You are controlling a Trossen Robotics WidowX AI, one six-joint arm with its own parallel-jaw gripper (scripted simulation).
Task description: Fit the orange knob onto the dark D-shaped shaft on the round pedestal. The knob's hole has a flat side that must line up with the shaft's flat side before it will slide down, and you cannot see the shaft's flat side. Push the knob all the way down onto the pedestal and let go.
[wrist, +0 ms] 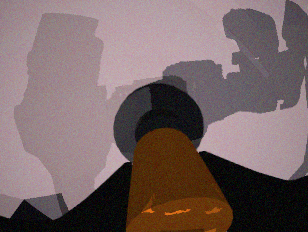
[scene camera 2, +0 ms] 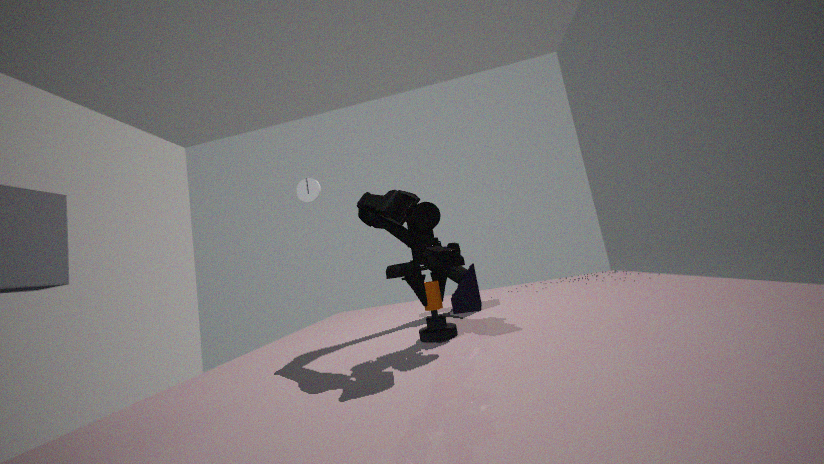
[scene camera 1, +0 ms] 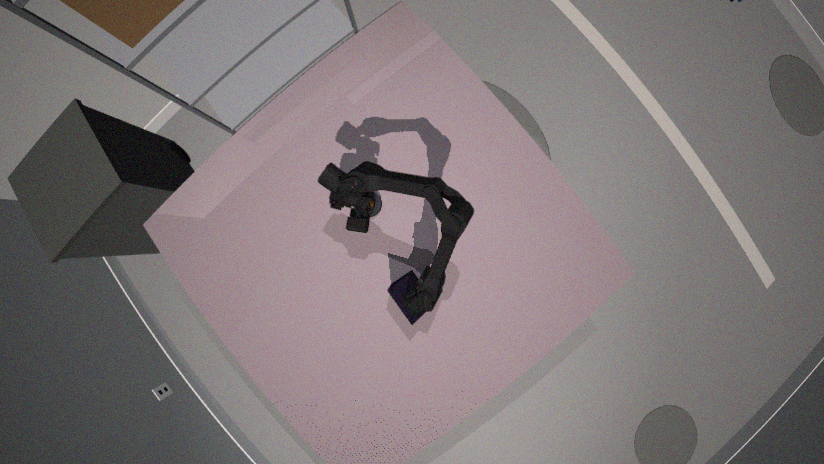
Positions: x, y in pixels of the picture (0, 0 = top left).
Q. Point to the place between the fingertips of my gripper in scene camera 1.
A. At 366, 202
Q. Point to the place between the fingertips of my gripper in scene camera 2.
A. At 433, 304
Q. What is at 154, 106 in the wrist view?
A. A round pedestal.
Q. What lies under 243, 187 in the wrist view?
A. My gripper.
